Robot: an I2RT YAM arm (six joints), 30 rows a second.
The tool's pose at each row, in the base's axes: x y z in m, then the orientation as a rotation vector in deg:
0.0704 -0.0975 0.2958 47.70 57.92 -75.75
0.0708 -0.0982 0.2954 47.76 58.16 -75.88
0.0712 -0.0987 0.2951 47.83 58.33 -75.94
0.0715 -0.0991 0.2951 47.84 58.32 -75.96
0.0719 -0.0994 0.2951 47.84 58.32 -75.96
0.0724 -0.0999 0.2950 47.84 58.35 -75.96
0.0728 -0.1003 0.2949 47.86 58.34 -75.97
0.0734 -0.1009 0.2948 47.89 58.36 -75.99
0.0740 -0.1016 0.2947 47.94 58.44 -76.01
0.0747 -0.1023 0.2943 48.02 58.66 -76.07
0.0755 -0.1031 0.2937 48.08 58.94 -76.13
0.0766 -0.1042 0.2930 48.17 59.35 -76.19
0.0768 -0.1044 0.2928 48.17 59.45 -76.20
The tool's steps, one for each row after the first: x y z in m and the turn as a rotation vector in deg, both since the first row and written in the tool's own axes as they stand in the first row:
0.0006 0.0004 0.0005 0.02 0.18 -0.20
0.0011 0.0007 0.0009 0.03 0.33 -0.32
0.0012 0.0010 0.0013 0.05 0.32 -0.33
0.0013 0.0014 0.0017 0.05 0.32 -0.33
0.0016 0.0018 0.0022 0.04 0.34 -0.34
0.0018 0.0022 0.0025 0.06 0.35 -0.34
0.0021 0.0027 0.0031 0.08 0.38 -0.36
0.0024 0.0033 0.0038 0.09 0.46 -0.40
0.0030 0.0039 0.0044 0.09 0.64 -0.54
0.0039 0.0047 0.0050 0.05 0.86 -0.71
0.0049 0.0057 0.0059 -0.01 1.17 -0.94
0.0051 0.0059 0.0060 -0.04 1.24 -1.00

